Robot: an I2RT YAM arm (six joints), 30 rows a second.
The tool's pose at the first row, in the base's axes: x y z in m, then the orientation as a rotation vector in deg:
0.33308 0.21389 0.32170 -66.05 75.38 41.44
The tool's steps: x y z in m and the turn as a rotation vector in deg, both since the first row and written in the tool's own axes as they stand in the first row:
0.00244 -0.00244 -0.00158 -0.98 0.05 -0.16
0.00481 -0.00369 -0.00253 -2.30 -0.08 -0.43
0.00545 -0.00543 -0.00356 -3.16 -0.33 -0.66
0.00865 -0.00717 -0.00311 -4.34 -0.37 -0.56
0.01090 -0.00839 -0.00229 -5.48 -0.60 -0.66
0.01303 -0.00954 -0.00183 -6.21 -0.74 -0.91
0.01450 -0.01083 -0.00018 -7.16 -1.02 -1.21
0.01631 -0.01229 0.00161 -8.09 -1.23 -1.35
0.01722 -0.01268 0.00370 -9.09 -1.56 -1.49
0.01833 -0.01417 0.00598 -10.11 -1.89 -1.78
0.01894 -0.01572 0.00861 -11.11 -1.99 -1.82
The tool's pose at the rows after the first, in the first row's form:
0.33519 0.21117 0.32010 -66.95 75.09 42.02
0.33641 0.20943 0.31821 -68.10 74.49 42.85
0.33775 0.20779 0.31812 -68.79 73.92 43.43
0.34006 0.20703 0.31537 -69.65 73.66 44.39
0.34186 0.20696 0.31337 -70.50 73.12 45.26
0.34345 0.20661 0.31152 -71.15 72.64 45.67
0.34547 0.20744 0.31019 -71.93 71.96 46.28
0.34775 0.20828 0.30855 -72.64 71.44 46.96
0.34901 0.20992 0.30750 -73.33 70.79 47.74
0.35137 0.21134 0.30649 -74.13 70.03 48.43
0.35383 0.21316 0.30592 -74.88 69.63 49.17

